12 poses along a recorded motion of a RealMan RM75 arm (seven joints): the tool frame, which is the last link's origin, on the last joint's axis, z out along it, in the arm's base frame.
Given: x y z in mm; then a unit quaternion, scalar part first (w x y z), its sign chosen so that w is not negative.
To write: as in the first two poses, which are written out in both.
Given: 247 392 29 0.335 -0.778 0.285 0.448
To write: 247 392 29 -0.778 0.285 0.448 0.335
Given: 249 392 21 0.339 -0.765 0.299 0.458
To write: 249 392 21 -0.765 0.299 0.458 0.339
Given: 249 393 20 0.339 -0.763 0.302 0.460
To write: 249 393 20 -0.763 0.302 0.460 0.339
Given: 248 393 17 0.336 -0.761 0.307 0.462
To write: 248 393 17 -0.761 0.307 0.462 0.336
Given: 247 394 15 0.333 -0.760 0.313 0.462
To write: 247 394 15 -0.760 0.313 0.462 0.333
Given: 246 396 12 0.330 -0.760 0.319 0.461
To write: 246 396 12 -0.760 0.319 0.461 0.330
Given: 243 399 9 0.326 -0.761 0.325 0.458
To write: 243 399 9 -0.761 0.325 0.458 0.326
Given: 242 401 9 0.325 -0.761 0.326 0.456
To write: 242 401 9 -0.761 0.326 0.456 0.325
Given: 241 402 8 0.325 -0.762 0.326 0.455
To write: 241 402 8 -0.762 0.326 0.455 0.325
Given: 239 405 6 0.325 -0.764 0.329 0.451
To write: 239 405 6 -0.764 0.329 0.451 0.325
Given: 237 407 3 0.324 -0.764 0.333 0.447
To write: 237 407 3 -0.764 0.333 0.447 0.324
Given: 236 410 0 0.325 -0.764 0.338 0.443
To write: 236 410 0 -0.764 0.338 0.443 0.325
